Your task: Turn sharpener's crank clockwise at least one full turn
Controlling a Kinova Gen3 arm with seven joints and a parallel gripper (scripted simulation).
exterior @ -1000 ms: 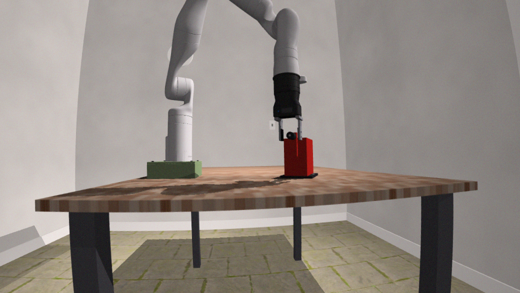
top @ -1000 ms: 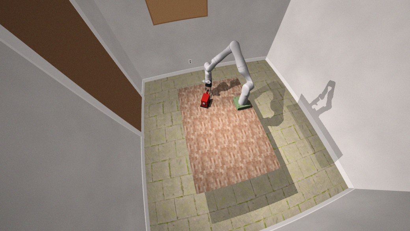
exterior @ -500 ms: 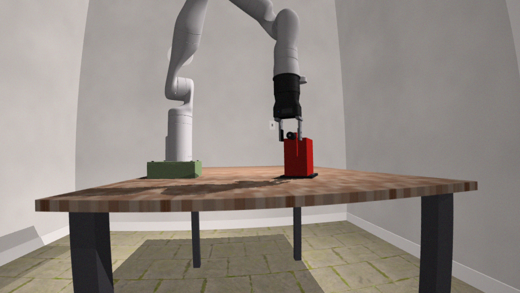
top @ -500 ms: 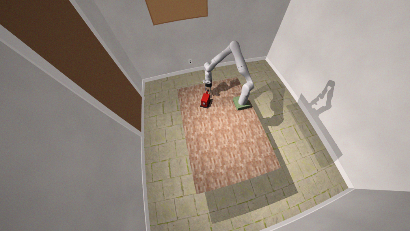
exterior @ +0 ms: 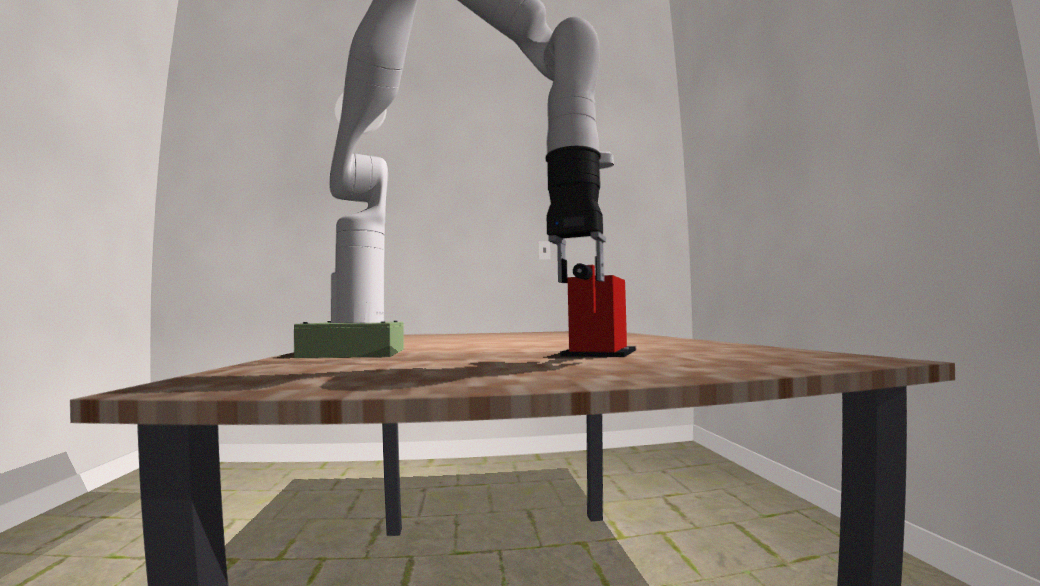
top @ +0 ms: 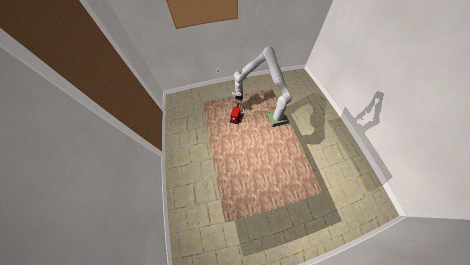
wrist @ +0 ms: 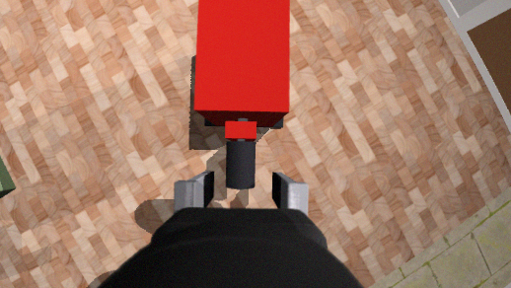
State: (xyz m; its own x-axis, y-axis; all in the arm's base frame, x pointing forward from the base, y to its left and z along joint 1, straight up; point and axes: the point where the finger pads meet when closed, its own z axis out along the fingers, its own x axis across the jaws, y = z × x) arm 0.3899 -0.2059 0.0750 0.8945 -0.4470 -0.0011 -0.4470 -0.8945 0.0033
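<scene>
My hand is 20 mm to the right of the dark handle and 10 mm short of it.
</scene>
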